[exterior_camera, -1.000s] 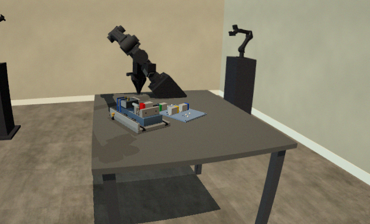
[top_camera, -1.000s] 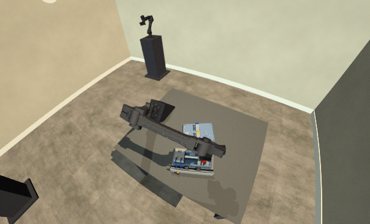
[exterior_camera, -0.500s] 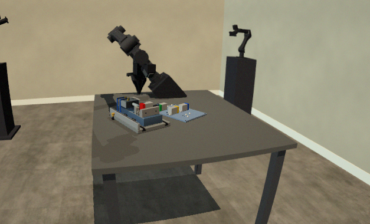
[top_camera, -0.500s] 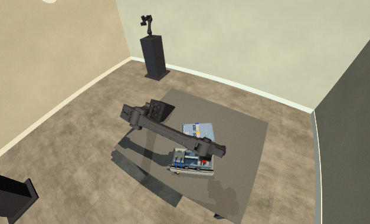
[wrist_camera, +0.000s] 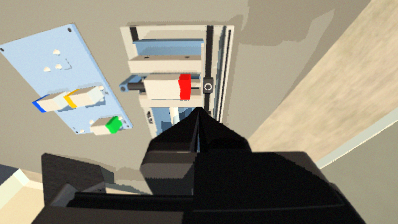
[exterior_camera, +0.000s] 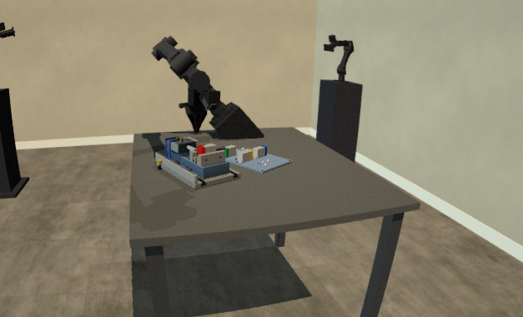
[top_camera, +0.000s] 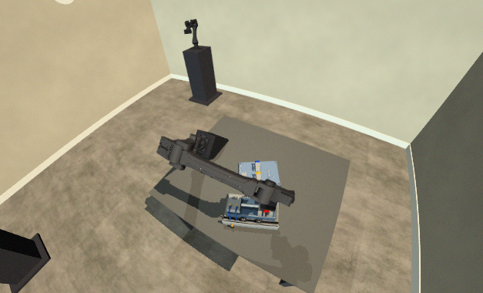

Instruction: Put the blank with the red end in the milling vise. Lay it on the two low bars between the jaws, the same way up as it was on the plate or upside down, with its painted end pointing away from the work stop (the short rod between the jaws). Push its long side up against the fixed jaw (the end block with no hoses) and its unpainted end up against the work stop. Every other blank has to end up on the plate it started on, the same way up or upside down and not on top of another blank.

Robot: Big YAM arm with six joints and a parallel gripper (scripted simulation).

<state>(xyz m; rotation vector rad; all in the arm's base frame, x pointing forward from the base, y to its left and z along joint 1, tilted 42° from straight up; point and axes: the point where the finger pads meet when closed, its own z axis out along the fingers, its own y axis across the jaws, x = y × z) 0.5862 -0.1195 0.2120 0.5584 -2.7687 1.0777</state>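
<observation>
Now: the grey bar with red end 2 cm behind my hand, 4 cm to the left of it and 8 cm below it. From my hand the other things lie so: fixed jaw 1 cm ahead, 5 cm to the left, 10 cm below; then moving jaw 5 cm behind, 3 cm to the left, 10 cm below; then work stop rod 4 cm behind, 8 cm to the left, 9 cm below.
</observation>
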